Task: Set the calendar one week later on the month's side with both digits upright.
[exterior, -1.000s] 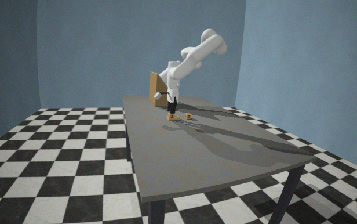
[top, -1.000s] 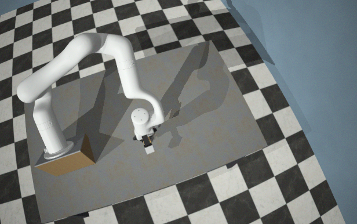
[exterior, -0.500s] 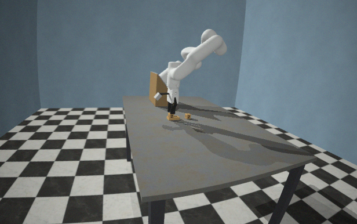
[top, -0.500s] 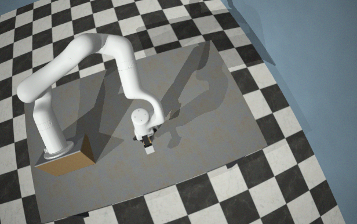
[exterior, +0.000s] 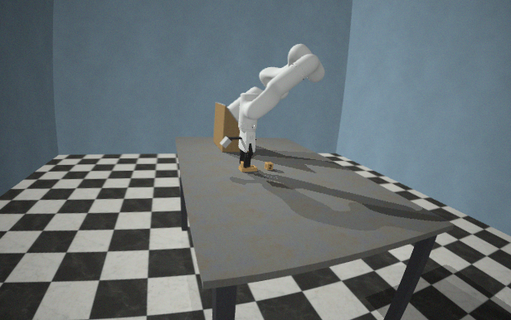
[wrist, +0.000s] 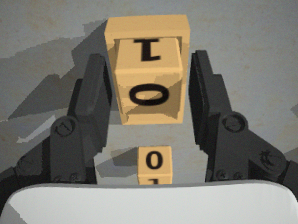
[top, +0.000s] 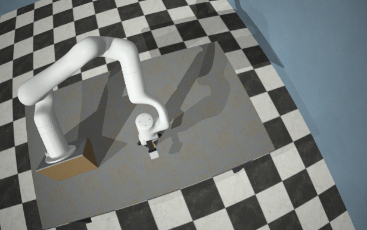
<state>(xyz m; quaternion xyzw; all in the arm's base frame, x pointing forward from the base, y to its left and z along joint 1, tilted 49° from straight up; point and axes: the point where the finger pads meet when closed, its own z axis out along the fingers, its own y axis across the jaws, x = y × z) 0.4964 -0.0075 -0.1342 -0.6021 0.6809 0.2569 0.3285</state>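
The tray is 20 mm to the left of my hand and 30 mm below it.
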